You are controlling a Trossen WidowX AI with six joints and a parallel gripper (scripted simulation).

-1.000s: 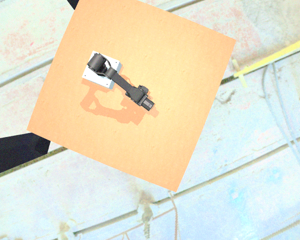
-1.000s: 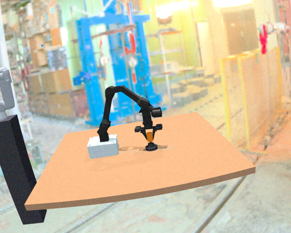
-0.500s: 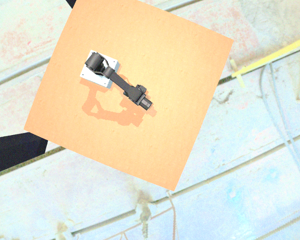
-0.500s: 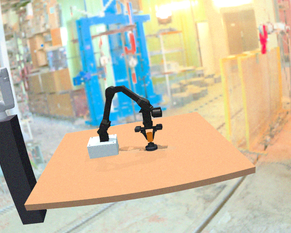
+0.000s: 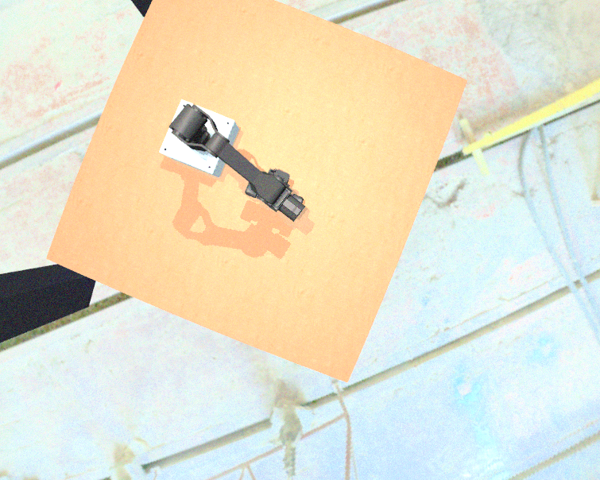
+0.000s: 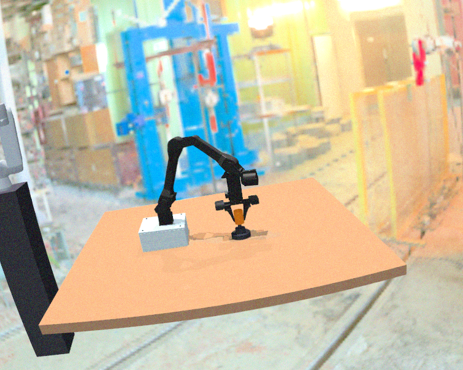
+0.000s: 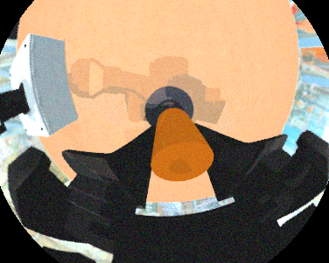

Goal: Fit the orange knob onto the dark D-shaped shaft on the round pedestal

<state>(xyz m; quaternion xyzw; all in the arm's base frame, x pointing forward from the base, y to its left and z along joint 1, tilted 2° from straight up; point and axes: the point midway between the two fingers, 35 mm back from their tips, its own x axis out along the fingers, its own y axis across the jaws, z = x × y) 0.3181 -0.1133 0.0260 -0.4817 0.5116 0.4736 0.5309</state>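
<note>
My gripper tip is 2 cm below the orange knob. From my gripper tip the other things lie so: dark round pedestal: 4 cm below.
</note>
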